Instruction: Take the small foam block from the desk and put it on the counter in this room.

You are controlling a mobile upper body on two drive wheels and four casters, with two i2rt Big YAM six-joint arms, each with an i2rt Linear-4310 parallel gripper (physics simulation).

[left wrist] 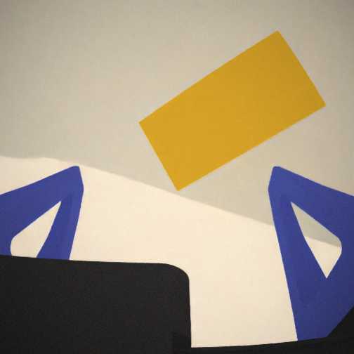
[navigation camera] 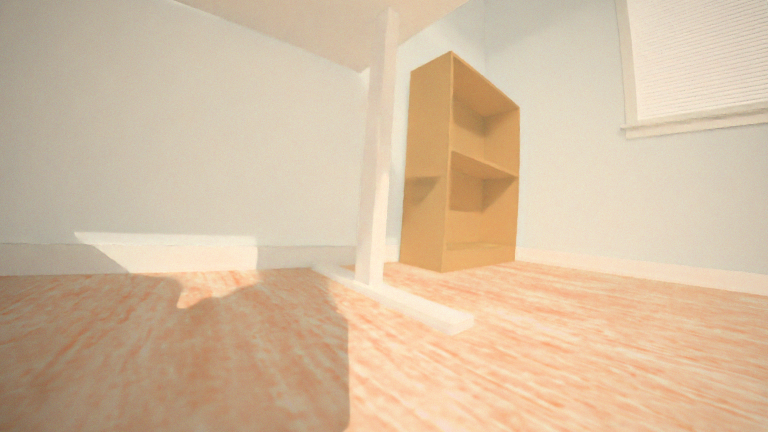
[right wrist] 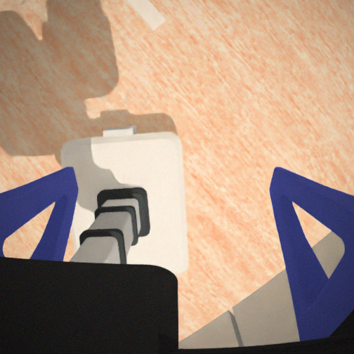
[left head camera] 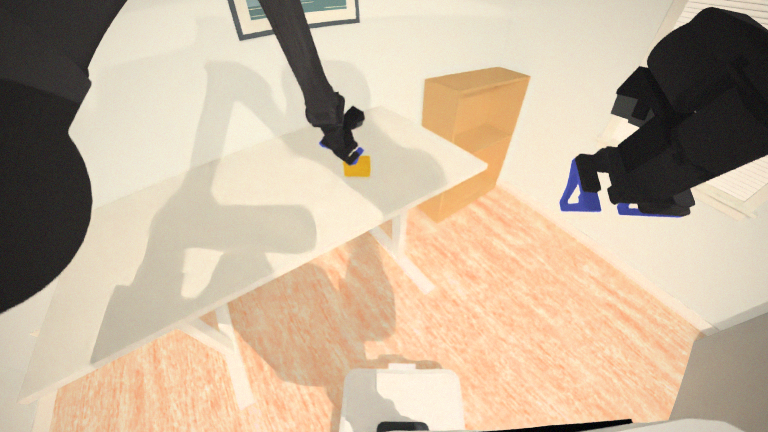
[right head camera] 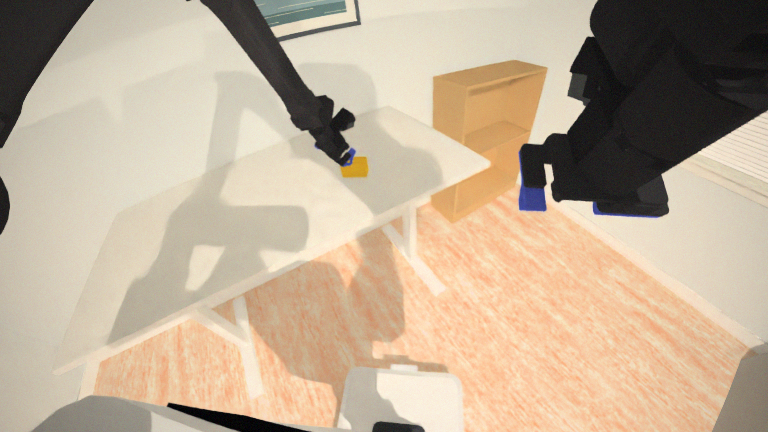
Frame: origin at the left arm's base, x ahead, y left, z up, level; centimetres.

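Seen in the pictures: left gripper, fingertip midpoint: (left head camera: pixel 345 156) (right head camera: pixel 341 157); right gripper, fingertip midpoint: (left head camera: pixel 590 208) (right head camera: pixel 557 207).
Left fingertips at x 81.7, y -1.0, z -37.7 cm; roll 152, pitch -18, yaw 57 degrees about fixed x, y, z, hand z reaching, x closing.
Pixels of each thing's top centre, then the offset from my left fingertips to it. "spot": a spot on its surface instead. Level surfaces: height alone.
- yellow foam block, middle of its top: (left head camera: pixel 356 159) (right head camera: pixel 352 160) dx +1.6, dy -3.4, dz -2.3 cm
- white desk, its level: dz -8.3 cm
- desk leg, surface spot: (navigation camera: pixel 373 161) spot: dx +28.2, dy -19.6, dz -63.8 cm
The yellow foam block (left head camera: pixel 358 167) (right head camera: pixel 355 168) (left wrist: pixel 232 110) lies on the white desk (left head camera: pixel 343 214) (right head camera: pixel 332 214) (left wrist: pixel 125 215), near its far right end. My left gripper (left head camera: pixel 341 150) (right head camera: pixel 334 152) (left wrist: pixel 175 177) is open and empty, low at the block. In the left wrist view the block lies slantwise, mostly ahead of the fingertips, with its near corner between their lines. My right gripper (left head camera: pixel 609 210) (right head camera: pixel 577 212) (right wrist: pixel 173 177) is open and empty, in the air right of the desk. I cannot make out a counter in these views.
A wooden bookshelf (left head camera: pixel 440 112) (right head camera: pixel 448 107) (navigation camera: pixel 426 161) stands behind the desk's right end. A desk leg (navigation camera: pixel 373 161) with a long foot stands on the floor. My white base (left head camera: pixel 424 397) (right wrist: pixel 160 200) is near the desk's front. A grey-brown surface (left head camera: pixel 725 370) (right wrist: pixel 270 312) is at the lower right.
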